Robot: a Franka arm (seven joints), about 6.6 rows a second.
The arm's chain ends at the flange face. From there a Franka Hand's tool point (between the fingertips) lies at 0.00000 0.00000 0.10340 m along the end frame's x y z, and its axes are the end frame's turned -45 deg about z.
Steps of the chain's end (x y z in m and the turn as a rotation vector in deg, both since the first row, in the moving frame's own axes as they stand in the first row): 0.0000 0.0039 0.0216 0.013 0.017 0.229; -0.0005 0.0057 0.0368 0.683 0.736 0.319; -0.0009 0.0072 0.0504 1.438 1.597 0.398; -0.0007 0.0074 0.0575 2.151 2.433 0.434; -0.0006 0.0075 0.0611 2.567 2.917 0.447
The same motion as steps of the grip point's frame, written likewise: -0.0027 0.0028 0.0216 -0.003 0.021 0.229; -0.0026 0.0037 0.0368 -0.037 1.003 0.319; -0.0019 0.0047 0.0503 -0.112 2.146 0.398; 0.0001 0.0051 0.0573 -0.199 3.241 0.434; 0.0013 0.0054 0.0609 -0.247 3.878 0.447
